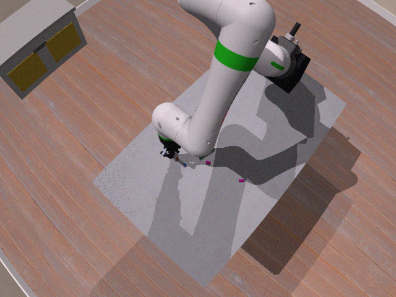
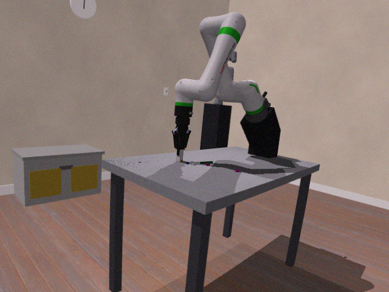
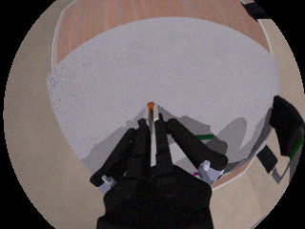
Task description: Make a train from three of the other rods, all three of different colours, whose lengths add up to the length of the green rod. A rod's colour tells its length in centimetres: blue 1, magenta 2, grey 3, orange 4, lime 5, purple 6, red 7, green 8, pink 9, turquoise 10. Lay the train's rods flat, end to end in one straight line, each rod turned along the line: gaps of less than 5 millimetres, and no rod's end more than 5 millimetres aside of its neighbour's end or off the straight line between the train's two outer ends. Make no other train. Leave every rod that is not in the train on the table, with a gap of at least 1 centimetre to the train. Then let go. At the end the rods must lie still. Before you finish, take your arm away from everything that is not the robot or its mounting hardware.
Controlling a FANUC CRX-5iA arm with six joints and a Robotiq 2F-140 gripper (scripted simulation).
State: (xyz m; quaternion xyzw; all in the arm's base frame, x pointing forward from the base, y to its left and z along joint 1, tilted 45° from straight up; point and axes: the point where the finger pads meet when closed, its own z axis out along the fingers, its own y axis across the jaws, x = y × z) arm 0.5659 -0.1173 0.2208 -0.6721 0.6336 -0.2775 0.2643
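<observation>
Right now the orange rod is 30 mm below my hand. From my hand the other things lie so: small blue rod 60 mm to the left, 30 mm below; grey rod 40 mm to the left, 30 mm below; green rod 110 mm behind, 100 mm to the left, 30 mm below.
</observation>
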